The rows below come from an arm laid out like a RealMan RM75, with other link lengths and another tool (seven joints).
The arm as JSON. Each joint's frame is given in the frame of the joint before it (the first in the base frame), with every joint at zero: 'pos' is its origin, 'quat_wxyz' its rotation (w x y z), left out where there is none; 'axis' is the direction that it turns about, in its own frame. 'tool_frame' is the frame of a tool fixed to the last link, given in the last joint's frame.
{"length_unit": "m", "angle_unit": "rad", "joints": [
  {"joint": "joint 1", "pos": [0.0, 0.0, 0.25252], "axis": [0.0, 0.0, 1.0]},
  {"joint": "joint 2", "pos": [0.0, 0.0, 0.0], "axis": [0.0, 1.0, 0.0]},
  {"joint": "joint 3", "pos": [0.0, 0.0, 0.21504], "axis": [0.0, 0.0, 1.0]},
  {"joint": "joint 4", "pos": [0.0, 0.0, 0.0], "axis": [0.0, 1.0, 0.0]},
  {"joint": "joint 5", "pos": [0.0, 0.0, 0.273], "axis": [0.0, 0.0, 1.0]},
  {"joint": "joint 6", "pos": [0.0, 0.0, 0.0], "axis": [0.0, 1.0, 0.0]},
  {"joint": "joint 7", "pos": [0.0, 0.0, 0.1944], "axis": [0.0, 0.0, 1.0]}
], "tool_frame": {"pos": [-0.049, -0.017, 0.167], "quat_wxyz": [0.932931, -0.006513, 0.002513, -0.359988]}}
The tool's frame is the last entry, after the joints.
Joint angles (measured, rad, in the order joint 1, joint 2, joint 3, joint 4, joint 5, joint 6, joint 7), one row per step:
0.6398, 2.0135, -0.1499, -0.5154, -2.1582, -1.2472, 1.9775
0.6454, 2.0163, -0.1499, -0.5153, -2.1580, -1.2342, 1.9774
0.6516, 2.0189, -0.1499, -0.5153, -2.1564, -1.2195, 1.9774
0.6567, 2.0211, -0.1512, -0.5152, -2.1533, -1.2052, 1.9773
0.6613, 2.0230, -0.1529, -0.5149, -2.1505, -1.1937, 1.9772
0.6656, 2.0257, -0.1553, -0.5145, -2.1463, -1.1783, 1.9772
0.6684, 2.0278, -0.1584, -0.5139, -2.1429, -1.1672, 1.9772
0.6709, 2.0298, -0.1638, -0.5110, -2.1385, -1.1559, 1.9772
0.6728, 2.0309, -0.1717, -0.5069, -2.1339, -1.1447, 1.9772
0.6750, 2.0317, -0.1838, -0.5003, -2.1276, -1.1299, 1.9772
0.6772, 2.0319, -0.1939, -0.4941, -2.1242, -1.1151, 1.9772
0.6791, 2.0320, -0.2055, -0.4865, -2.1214, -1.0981, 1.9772
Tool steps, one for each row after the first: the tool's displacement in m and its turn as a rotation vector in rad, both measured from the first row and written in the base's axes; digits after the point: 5 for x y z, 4 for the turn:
0.00012, 0.00295, -0.00011, 0.0046, -0.0037, -0.0041
0.00026, 0.00648, 0.00054, 0.0111, -0.0074, -0.0088
0.00063, 0.00977, 0.00141, 0.0179, -0.0109, -0.0136
0.00045, 0.01251, 0.00185, 0.0229, -0.0136, -0.0167
0.00125, 0.01559, 0.00244, 0.0296, -0.0167, -0.0228
0.00173, 0.01762, 0.00236, 0.0335, -0.0191, -0.0269
0.00194, 0.01931, 0.00099, 0.0350, -0.0206, -0.0308
0.00226, 0.02069, -0.00101, 0.0347, -0.0232, -0.0342
0.00275, 0.02226, -0.00416, 0.0329, -0.0272, -0.0384
0.00406, 0.02366, -0.00698, 0.0310, -0.0329, -0.0437
0.00615, 0.02483, -0.01063, 0.0278, -0.0401, -0.0504

